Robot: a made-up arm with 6 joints.
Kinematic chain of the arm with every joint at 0, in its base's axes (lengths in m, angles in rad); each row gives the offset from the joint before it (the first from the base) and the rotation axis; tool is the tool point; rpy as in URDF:
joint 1: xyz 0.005 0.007 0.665 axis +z
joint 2: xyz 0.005 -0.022 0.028 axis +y
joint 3: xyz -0.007 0 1.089 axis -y
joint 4: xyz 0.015 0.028 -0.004 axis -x
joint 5: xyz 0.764 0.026 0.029 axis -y
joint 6: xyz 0.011 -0.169 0 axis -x
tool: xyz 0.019 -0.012 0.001 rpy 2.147 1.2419 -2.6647
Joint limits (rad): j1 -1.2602..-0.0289 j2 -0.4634..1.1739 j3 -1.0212..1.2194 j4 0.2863..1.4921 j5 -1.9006..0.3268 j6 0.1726..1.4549
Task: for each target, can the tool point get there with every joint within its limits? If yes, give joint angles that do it. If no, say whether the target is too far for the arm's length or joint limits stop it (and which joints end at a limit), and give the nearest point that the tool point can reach.
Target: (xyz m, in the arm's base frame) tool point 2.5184 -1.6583 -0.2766
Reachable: no: too far | nearest point 1.4082 -0.9227 0.6498 | short by 1.622 m
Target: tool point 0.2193 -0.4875 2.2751
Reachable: yes | joints -1.1241 -0.1046 0.3636 1.1918 -0.0674 0.4263
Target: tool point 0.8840 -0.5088 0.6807
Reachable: yes | joints -0.4047 0.8222 -0.5561 0.4814 -1.6783 0.8418
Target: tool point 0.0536 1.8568 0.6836
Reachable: no: joint limits stop it (at a limit: joint 1, joint 2, joint 3, joint 4, joint 5, joint 6) | nearest point 0.6589 0.0327 0.3849 | short by 1.945 m
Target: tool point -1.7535 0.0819 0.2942
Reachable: no: joint limits stop it (at a limit: joint 1, joint 2, joint 3, joint 4, joint 6) | nearest point 0.0467 -0.5854 0.4498 | short by 1.926 m
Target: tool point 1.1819 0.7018 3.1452
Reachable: no: too far | nearest point 0.8179 0.0269 2.4119 | short by 1.061 m
